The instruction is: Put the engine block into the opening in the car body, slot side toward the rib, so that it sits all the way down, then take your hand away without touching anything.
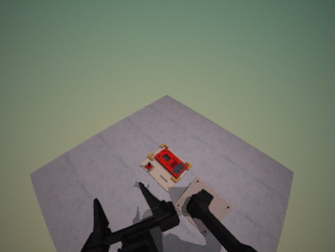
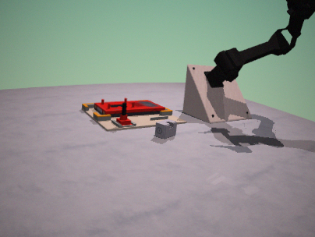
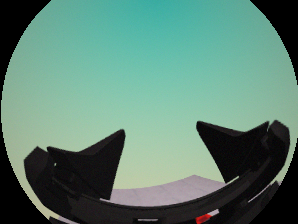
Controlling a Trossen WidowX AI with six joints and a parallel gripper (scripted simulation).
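My gripper tip is now 12 cm short of the grey engine block, 13 cm to the left of it and 50 cm above it. Also, from my gripper tip: tan base plate (13 cm ahead, 33 cm to the right, 51 cm below); then black upright peg (19 cm ahead, 24 cm to the right, 48 cm below).
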